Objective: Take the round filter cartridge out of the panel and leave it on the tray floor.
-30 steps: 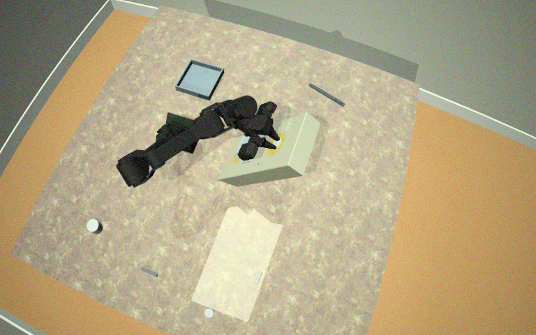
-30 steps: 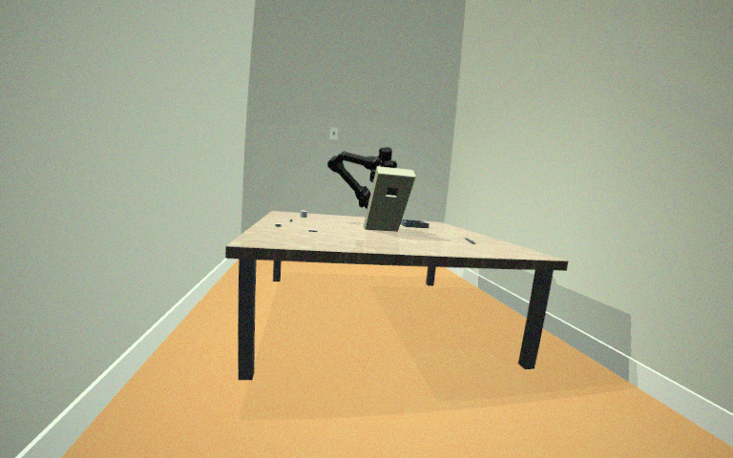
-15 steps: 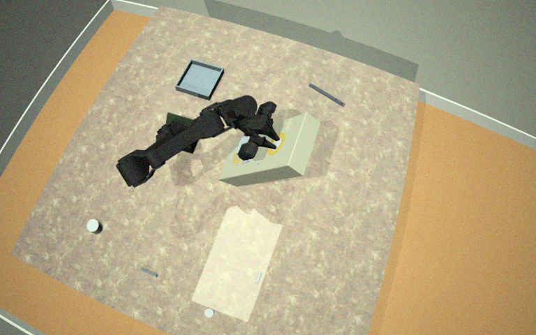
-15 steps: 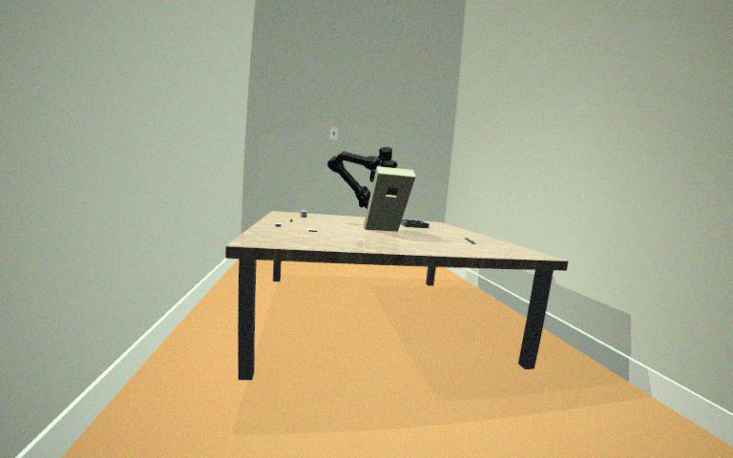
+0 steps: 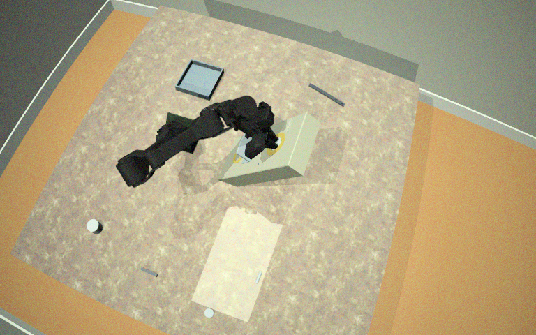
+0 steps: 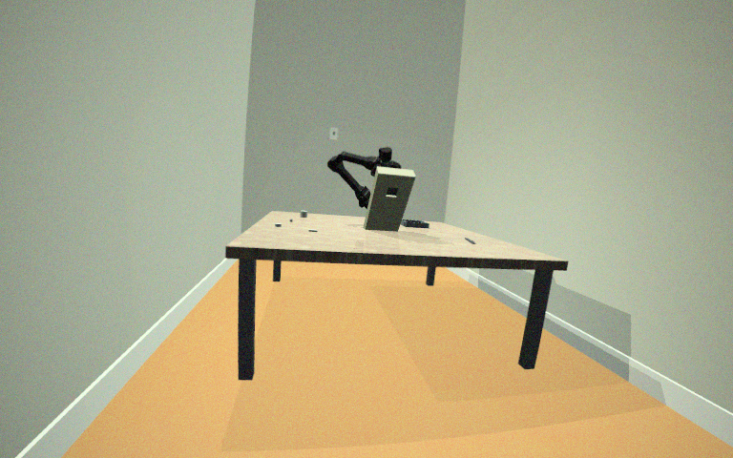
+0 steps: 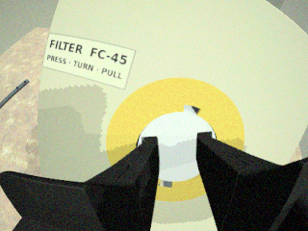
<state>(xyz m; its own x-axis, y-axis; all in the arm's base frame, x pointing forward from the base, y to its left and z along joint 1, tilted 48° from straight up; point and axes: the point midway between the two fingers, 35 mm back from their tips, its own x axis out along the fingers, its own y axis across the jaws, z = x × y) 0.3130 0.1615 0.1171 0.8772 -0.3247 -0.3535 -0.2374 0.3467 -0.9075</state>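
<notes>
Right now my gripper tip is 1 cm short of the round filter cartridge and 1 cm above it. The rest, counted from my gripper tip: blue-grey tray 43 cm behind, 26 cm to the left, 23 cm below; then short dark bar 50 cm to the right, 24 cm behind, 23 cm below; then beige service panel 8 cm below, 4 cm behind.
</notes>
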